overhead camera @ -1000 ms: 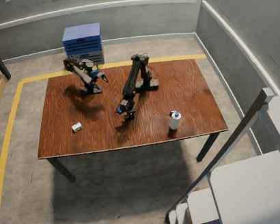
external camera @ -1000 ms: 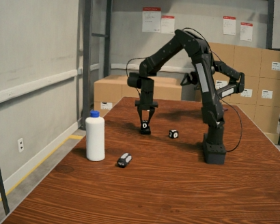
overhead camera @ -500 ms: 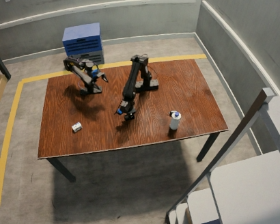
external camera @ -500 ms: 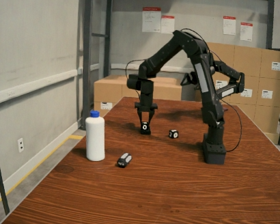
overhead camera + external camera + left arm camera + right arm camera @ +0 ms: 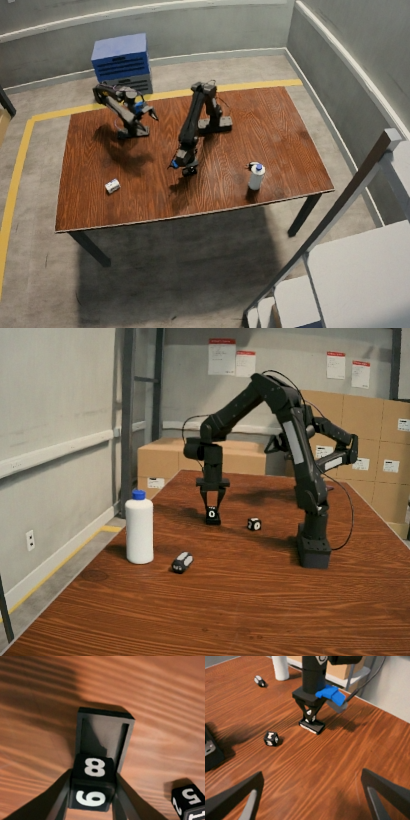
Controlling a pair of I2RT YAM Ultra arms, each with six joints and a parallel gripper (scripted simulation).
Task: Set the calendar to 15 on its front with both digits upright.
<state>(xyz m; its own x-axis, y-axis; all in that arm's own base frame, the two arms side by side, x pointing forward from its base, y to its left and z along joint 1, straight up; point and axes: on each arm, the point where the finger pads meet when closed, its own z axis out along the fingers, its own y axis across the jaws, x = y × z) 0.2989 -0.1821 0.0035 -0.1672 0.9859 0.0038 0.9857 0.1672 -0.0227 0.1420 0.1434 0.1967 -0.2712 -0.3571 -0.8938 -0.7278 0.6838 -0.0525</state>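
Right now my left hand is 30 mm above the black calendar tray and 10 mm to the left of it. Also, from my left hand: white bottle: 330 mm to the left, 110 mm ahead, 40 mm above.
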